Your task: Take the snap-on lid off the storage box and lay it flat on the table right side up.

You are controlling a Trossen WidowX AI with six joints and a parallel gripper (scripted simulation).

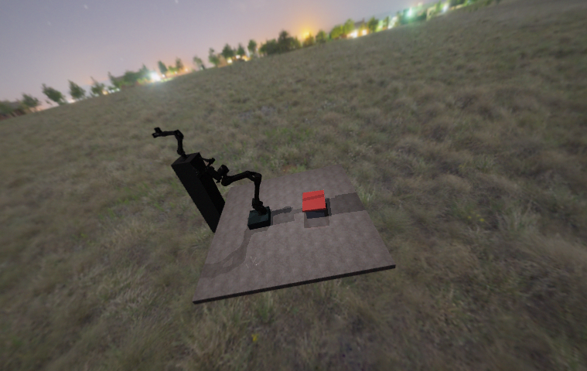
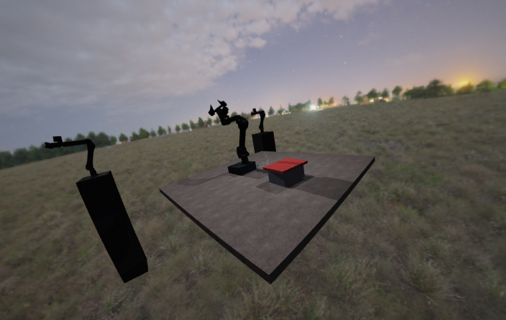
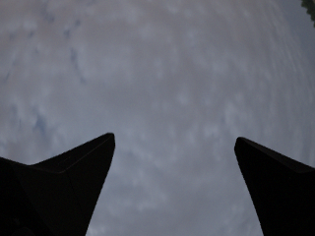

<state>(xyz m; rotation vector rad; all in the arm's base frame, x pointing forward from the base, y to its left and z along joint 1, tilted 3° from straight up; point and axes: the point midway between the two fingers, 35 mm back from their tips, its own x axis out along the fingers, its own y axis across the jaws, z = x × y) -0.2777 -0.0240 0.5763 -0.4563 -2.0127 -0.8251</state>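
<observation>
The red lid is 78 cm ahead of my gripper tip, 6 cm to the left of it and 55 cm below it. From my gripper tip the other things lie so: grey storage box 78 cm ahead, 6 cm to the left, 60 cm below.
</observation>
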